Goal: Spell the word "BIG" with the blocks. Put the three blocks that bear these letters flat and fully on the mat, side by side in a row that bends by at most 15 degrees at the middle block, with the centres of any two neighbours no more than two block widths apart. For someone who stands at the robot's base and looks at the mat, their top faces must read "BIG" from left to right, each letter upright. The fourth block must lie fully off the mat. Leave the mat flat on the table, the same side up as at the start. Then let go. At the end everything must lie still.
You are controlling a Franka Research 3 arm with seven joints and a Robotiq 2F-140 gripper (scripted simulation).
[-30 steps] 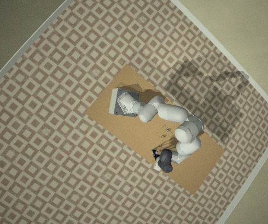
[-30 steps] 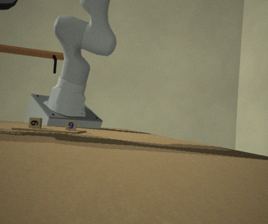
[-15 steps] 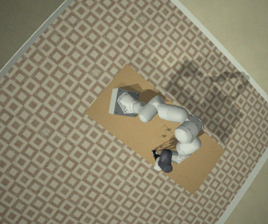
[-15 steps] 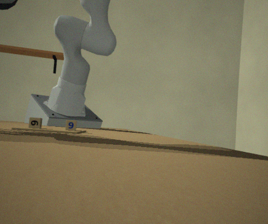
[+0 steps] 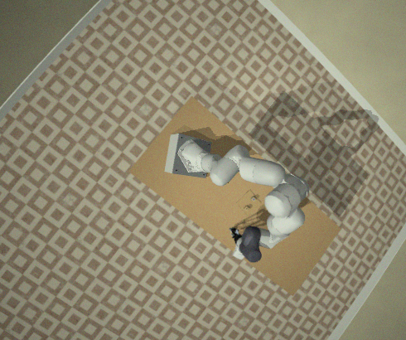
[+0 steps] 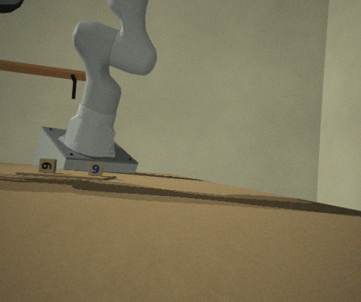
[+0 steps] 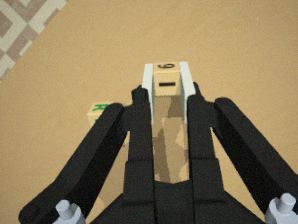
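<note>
The thin mat lies 60 mm behind my hand, 230 mm to the left of it and 30 mm below it.
</note>
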